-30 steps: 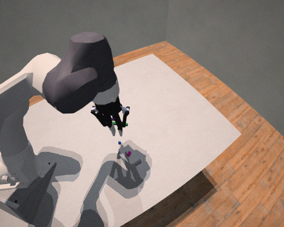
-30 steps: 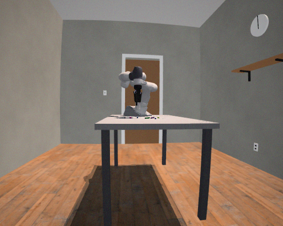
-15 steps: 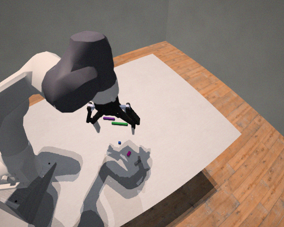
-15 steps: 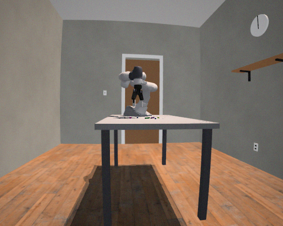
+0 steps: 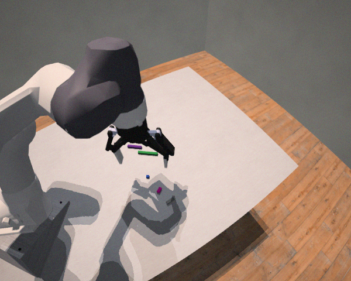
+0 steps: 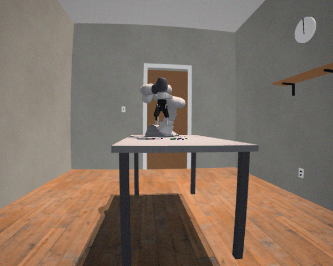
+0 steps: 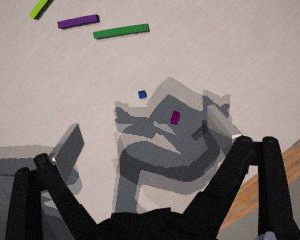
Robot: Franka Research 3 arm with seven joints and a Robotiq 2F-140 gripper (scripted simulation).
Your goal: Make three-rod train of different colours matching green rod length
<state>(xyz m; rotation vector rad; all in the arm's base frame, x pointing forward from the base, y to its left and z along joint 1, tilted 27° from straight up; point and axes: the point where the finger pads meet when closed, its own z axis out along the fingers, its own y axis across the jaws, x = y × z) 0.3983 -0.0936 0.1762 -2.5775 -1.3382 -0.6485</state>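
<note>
The magenta rod lies 2 cm ahead of my hand, 7 cm to the right of it and 12 cm below it. Also, from my hand: green rod (4 cm ahead, 10 cm to the left, 12 cm below); then grey rod (3 cm ahead, 12 cm to the right, 12 cm below); then purple rod (15 cm to the left, 12 cm below).
</note>
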